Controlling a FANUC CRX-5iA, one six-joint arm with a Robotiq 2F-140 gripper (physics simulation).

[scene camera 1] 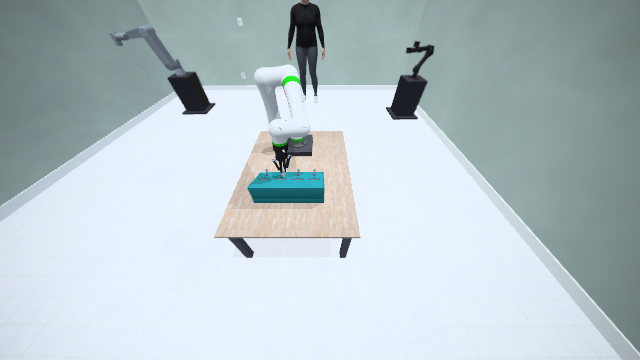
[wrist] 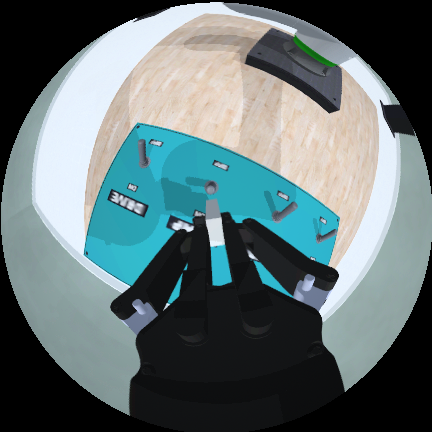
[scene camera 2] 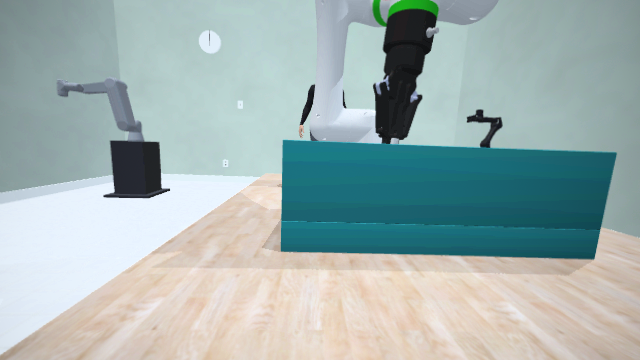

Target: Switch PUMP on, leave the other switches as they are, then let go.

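Pixels of known places: gripper, fingertip midpoint: [scene camera 1: 283, 175] [wrist: 212, 209]; arm's base, origin of the base link: [scene camera 1: 298, 143] [wrist: 306, 58].
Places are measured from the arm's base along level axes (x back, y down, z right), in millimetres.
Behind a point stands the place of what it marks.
The teal switch box [scene camera 1: 287, 195] @(y -34, x -652, z 34 mm) [scene camera 2: 440, 195] @(y -41, x -651, z 44 mm) [wrist: 107, 227] @(y -84, x -572, z 232 mm) stands on the table. In the wrist view, the PUMP lever [wrist: 211, 187] @(y -83, x -456, z 88 mm) is seen nearly end-on between its OFF and ON labels; its exact tilt is hard to tell. The PUMP label [wrist: 180, 224] @(y -62, x -525, z 112 mm) is partly hidden by a finger. My gripper [scene camera 1: 283, 173] @(y -59, x -487, z 76 mm) [scene camera 2: 391, 140] [wrist: 212, 209] @(y -59, x -487, z 76 mm) is shut and empty. Its tips are low over the box, close to the PUMP lever on the ON-label side; contact cannot be told. The DRIVE lever [wrist: 143, 152] @(y -57, x -442, z 203 mm) leans toward its OFF label.
Two more levers [wrist: 285, 211] @(y -59, x -449, z -28 mm) [wrist: 326, 235] @(y -56, x -454, z -146 mm) stand on the other side of PUMP, their name labels mostly hidden. The arm's dark base [scene camera 1: 301, 146] @(y -9, x -66, z -32 mm) [wrist: 295, 67] @(y 5, x -92, z 22 mm) is behind the box on the wooden table [scene camera 1: 280, 222] @(y 57, x -803, z 78 mm) [scene camera 2: 300, 305] @(y 56, x -771, z 253 mm) [wrist: 200, 85] @(y 56, x -250, z 204 mm). A person [scene camera 1: 306, 45] stands farther back.
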